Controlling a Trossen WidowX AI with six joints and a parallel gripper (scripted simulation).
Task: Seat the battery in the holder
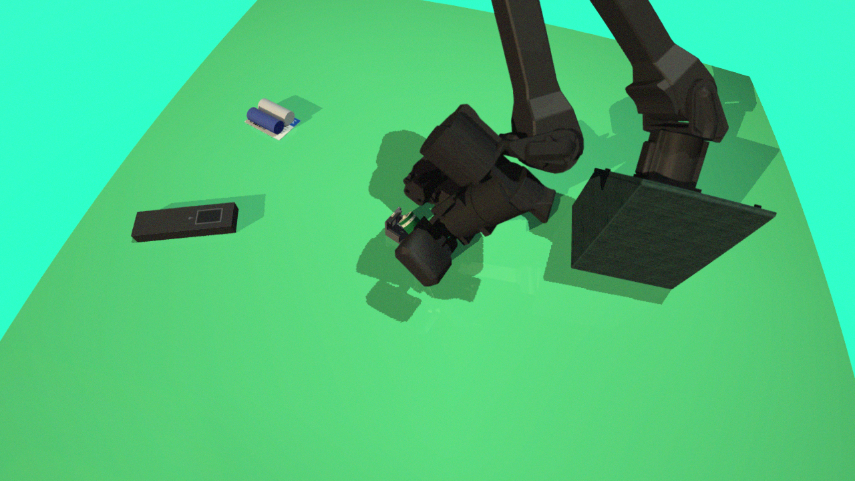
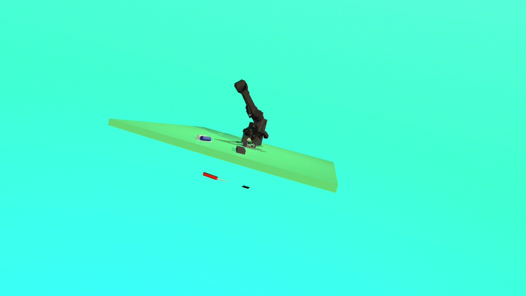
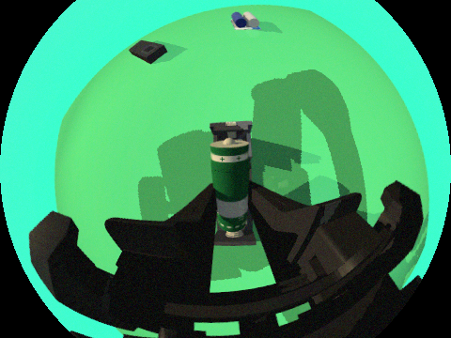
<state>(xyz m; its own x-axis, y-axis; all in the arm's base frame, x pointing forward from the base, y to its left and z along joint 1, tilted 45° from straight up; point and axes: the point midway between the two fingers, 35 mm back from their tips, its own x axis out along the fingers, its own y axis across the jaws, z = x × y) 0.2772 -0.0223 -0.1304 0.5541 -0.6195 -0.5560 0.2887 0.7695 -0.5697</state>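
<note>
Right now my gripper tip is 1 cm below the battery. Round my gripper tip: card: 33 cm ahead, 18 cm to the right, 1 cm below; then red screwdriver: 34 cm ahead, 4 cm to the right, 22 cm below; then long black box: 36 cm ahead, 7 cm to the left, 1 cm below.
</note>
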